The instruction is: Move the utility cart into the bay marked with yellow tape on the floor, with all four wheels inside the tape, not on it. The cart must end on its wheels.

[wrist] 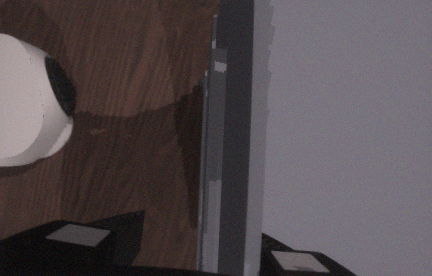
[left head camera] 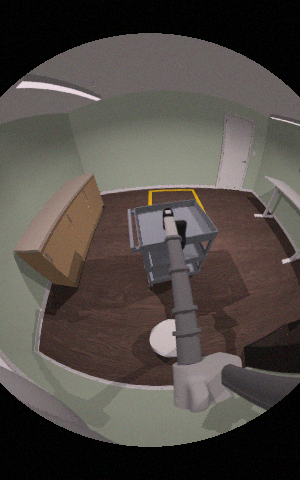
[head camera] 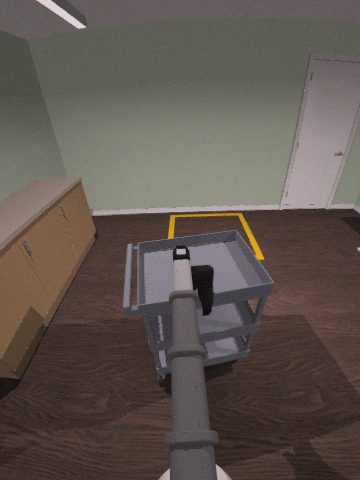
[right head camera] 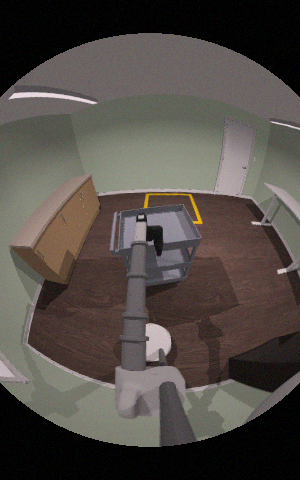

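Seen in the pictures: gripper, fingertip midpoint: (wrist: 190,236) (head camera: 204,309) (right head camera: 158,252); robot's base at its link origin: (left head camera: 169,337) (right head camera: 150,341).
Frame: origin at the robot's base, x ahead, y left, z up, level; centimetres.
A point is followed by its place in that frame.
Observation:
The grey utility cart (head camera: 225,265) @[z 76.7, x 91.9, y -23.9 cm] (left head camera: 190,215) @[z 76.7, x 98.5, y -27.0 cm] (right head camera: 172,222) @[z 76.7, x 96.2, y -23.1 cm] (wrist: 350,125) @[z 76.7, x 73.9, y -0.1 cm] stands upright, with three shelves and its handle (head camera: 128,277) @[z 83.7, x 79.6, y 25.6 cm] (left head camera: 131,229) @[z 83.7, x 79.4, y 25.0 cm] (right head camera: 114,232) @[z 83.1, x 79.9, y 24.8 cm] on the left side. The yellow tape bay (head camera: 207,215) @[z -3.3, x 297.4, y -45.7 cm] (left head camera: 172,190) @[z -2.6, x 298.2, y -47.1 cm] (right head camera: 170,194) @[z -3.7, x 295.5, y -48.7 cm] lies behind the cart, near the back wall; the cart hides part of it. My gripper (head camera: 206,311) @[z 76.7, x 64.4, y -9.0 cm] (wrist: 190,236) @[z 76.7, x 64.4, y -9.0 cm] points down at the cart's near side. It is open, and the near rim of the top tray (wrist: 235,125) @[z 80.1, x 65.6, y -1.9 cm] runs between its two fingers in the wrist view. The far wheels are hidden.
A wooden cabinet (head camera: 60,235) @[z 53.3, x 171.0, y 115.1 cm] (left head camera: 75,227) @[z 50.3, x 129.9, y 116.5 cm] (right head camera: 65,230) stands along the left wall. A white door (head camera: 322,130) @[z 120.5, x 302.8, y -206.5 cm] is in the back wall at the right. A table (left head camera: 285,192) @[z 92.3, x 138.8, y -223.1 cm] (right head camera: 280,195) @[z 92.4, x 154.0, y -228.8 cm] stands at the right. My round white base (left head camera: 164,338) @[z 18.7, x 0.3, y 5.7 cm] (right head camera: 159,342) @[z 18.7, x 0.0, y -9.1 cm] is in front of the cart.

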